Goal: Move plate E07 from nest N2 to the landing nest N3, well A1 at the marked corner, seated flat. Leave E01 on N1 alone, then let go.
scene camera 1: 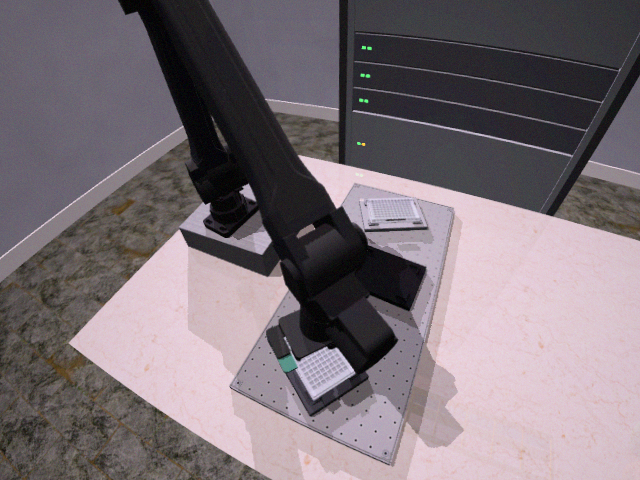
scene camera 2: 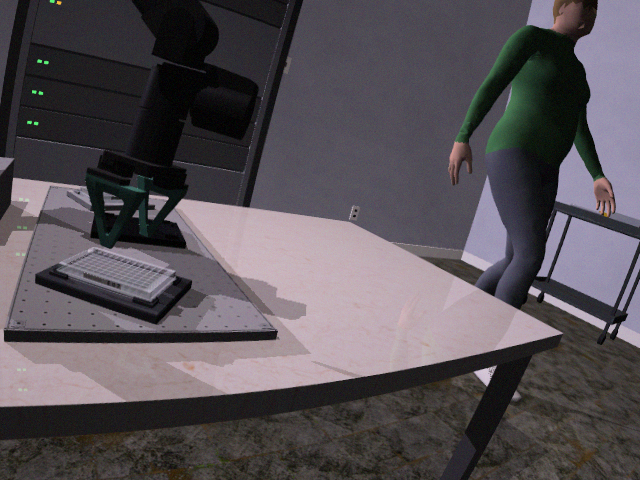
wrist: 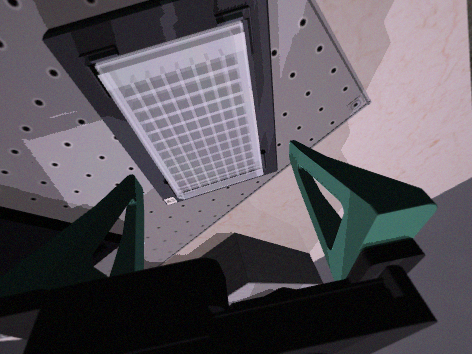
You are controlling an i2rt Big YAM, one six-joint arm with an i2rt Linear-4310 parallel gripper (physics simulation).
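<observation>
A clear gridded plate [scene camera 1: 324, 370] [scene camera 2: 116, 271] [wrist: 187, 120] sits on a dark nest [scene camera 1: 313, 406] [scene camera 2: 103, 301] [wrist: 140, 31] at the near end of the board. A small white marker [wrist: 171, 200] is at that nest's corner. An empty black nest [scene camera 1: 395, 279] [scene camera 2: 168, 235] [wrist: 20, 230] lies mid-board. A second plate [scene camera 1: 391, 210] sits on a light grey nest [scene camera 1: 421, 221] at the far end. Plate and nest names are unreadable. My gripper [scene camera 2: 126, 239] [wrist: 213, 164] is open, its green fingers wide apart with nothing between them, above and beside the back part of the near plate. Scene camera 1 hides one finger.
The perforated board [scene camera 1: 356, 431] [scene camera 2: 217, 316] [wrist: 310, 120] lies on the pale table [scene camera 1: 516, 335] [scene camera 2: 351, 310]. The arm's base stands on a grey block [scene camera 1: 222, 250]. A dark cabinet [scene camera 1: 439, 155] stands behind. A person in green [scene camera 2: 542, 103] stands near a cart [scene camera 2: 594, 217], beyond the table.
</observation>
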